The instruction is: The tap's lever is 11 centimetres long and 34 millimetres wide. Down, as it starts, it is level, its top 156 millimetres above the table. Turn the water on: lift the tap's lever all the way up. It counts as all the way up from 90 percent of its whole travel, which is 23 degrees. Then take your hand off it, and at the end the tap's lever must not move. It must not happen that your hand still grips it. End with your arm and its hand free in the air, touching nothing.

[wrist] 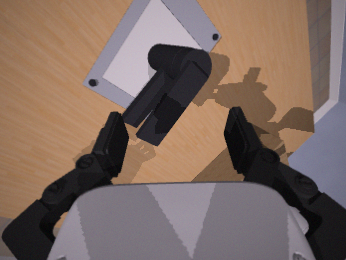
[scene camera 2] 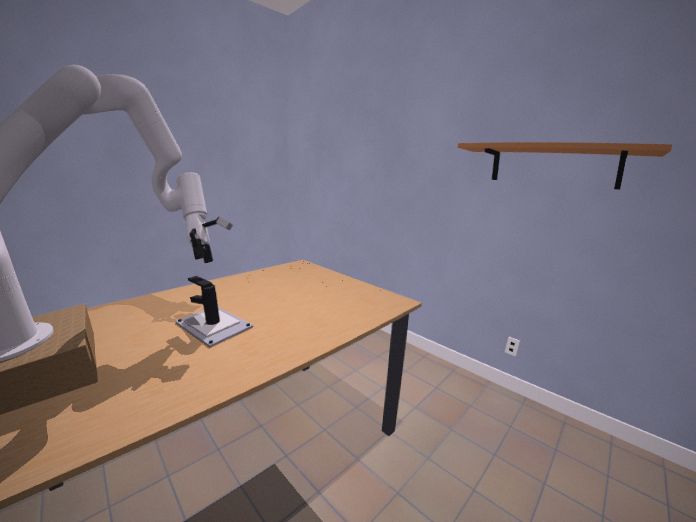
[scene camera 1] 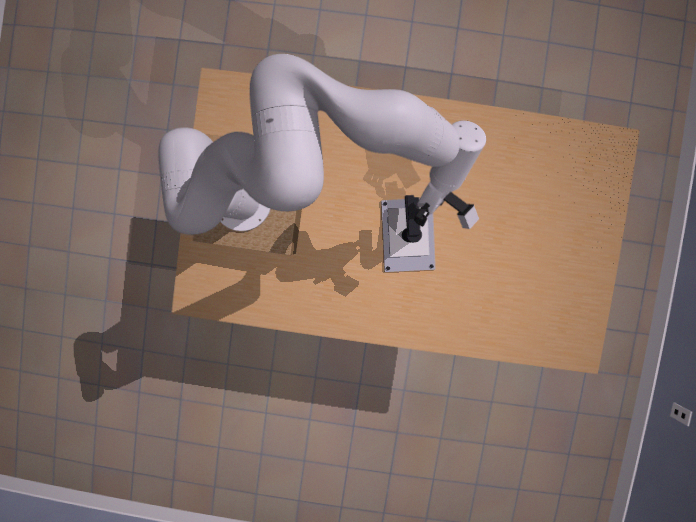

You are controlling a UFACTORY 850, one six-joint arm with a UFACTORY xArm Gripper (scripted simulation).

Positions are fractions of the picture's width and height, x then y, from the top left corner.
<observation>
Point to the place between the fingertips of my gripper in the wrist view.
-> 0.51, 0.47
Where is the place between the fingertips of my gripper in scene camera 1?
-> At 0.62, 0.41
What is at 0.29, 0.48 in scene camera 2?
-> My gripper.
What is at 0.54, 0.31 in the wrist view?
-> A tap lever.
</observation>
